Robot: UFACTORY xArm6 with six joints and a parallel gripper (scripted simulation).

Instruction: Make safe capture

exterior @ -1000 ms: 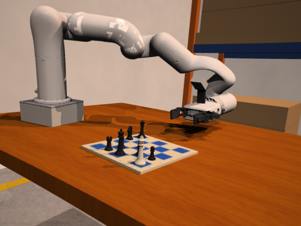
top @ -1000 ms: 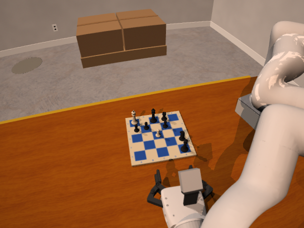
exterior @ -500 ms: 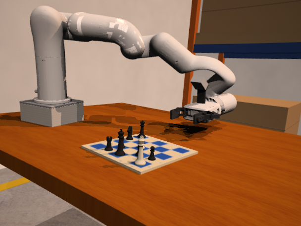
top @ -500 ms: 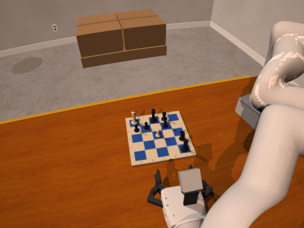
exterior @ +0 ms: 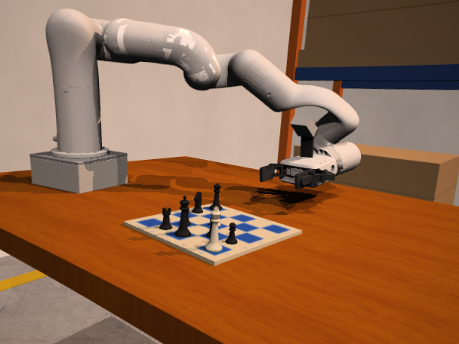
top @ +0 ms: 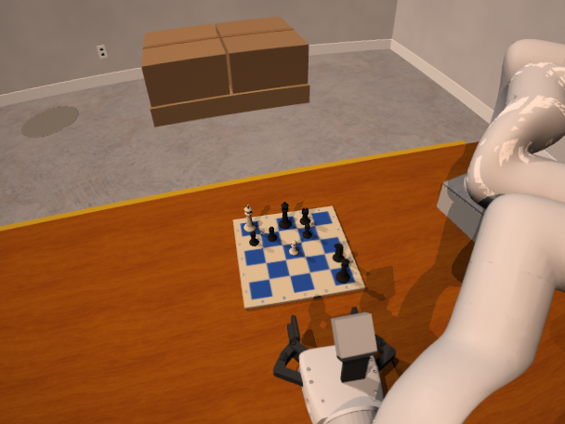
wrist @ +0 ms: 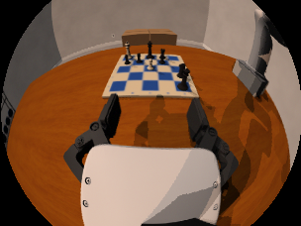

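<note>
The tall white piece is 5 cm ahead of my hand, 28 cm to the right of it and 3 cm below it. The rest, counted from my hand: white pawn 2 cm behind, 19 cm to the right, 5 cm below; blue-and-cream chessboard 2 cm behind, 20 cm to the right, 7 cm below; black tall piece 2 cm behind, 27 cm to the right, 3 cm below.
</note>
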